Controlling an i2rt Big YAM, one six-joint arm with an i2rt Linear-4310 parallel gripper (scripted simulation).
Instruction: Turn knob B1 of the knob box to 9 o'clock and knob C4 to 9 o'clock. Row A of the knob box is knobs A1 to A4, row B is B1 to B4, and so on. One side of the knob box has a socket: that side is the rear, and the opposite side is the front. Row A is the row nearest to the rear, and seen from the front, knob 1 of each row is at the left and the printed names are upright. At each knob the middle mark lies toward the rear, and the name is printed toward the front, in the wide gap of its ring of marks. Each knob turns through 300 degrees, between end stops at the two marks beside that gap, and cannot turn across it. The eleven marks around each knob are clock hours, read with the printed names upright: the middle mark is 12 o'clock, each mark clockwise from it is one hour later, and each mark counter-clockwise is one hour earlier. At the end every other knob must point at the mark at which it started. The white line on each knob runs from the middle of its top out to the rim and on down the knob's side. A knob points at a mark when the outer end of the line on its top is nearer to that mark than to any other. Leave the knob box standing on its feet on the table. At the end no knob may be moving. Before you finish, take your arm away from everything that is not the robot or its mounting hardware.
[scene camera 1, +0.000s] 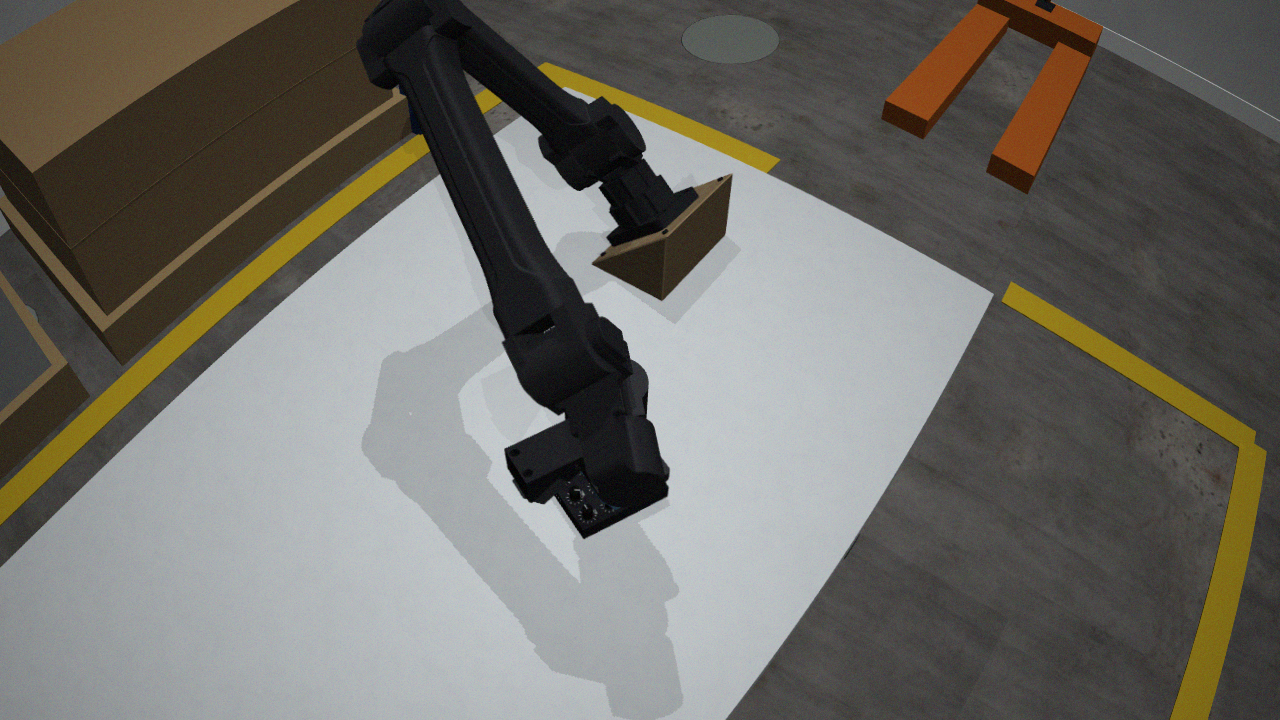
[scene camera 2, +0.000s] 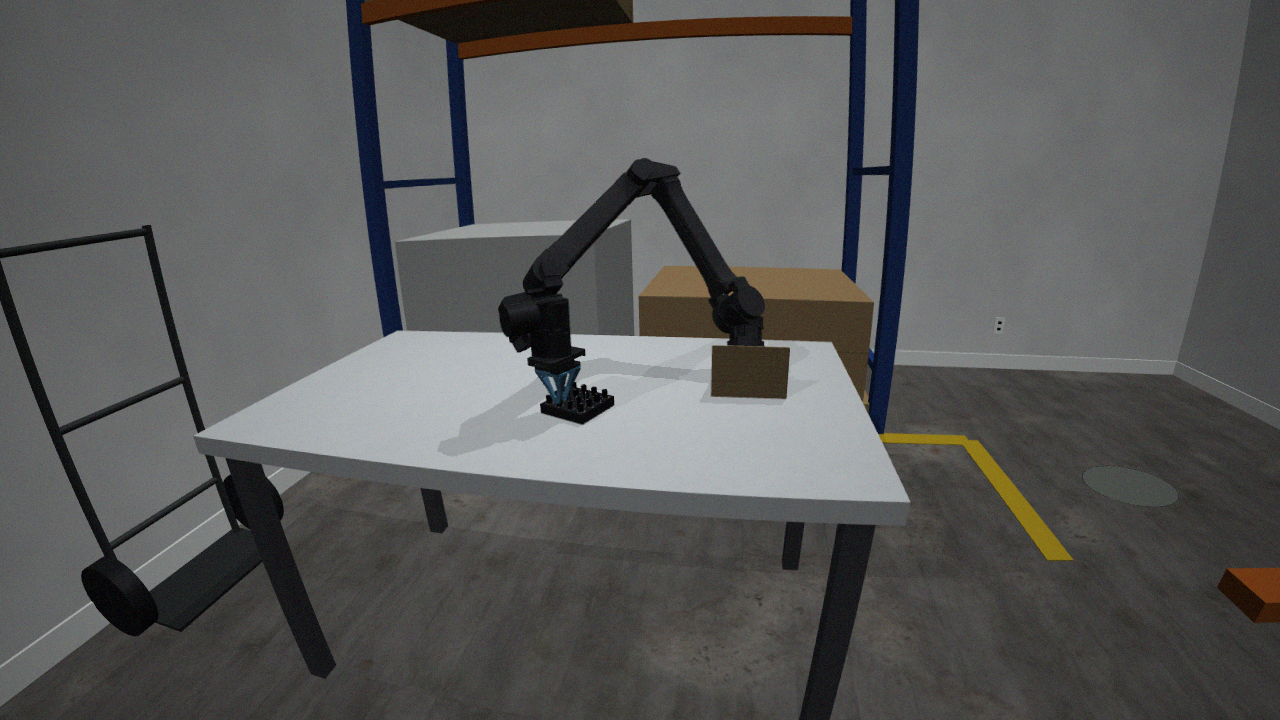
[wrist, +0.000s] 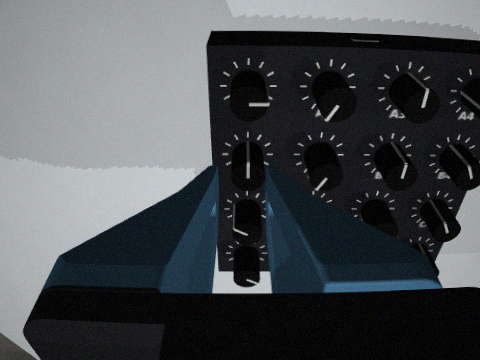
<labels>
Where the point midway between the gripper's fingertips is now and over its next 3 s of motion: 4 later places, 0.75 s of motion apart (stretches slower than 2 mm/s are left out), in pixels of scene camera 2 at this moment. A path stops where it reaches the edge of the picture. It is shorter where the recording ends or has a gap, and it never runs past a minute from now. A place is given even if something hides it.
My gripper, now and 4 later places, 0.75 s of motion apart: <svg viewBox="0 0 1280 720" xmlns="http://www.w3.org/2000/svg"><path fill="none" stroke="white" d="M560 401L559 393L560 383L575 373L589 365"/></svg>
</labels>
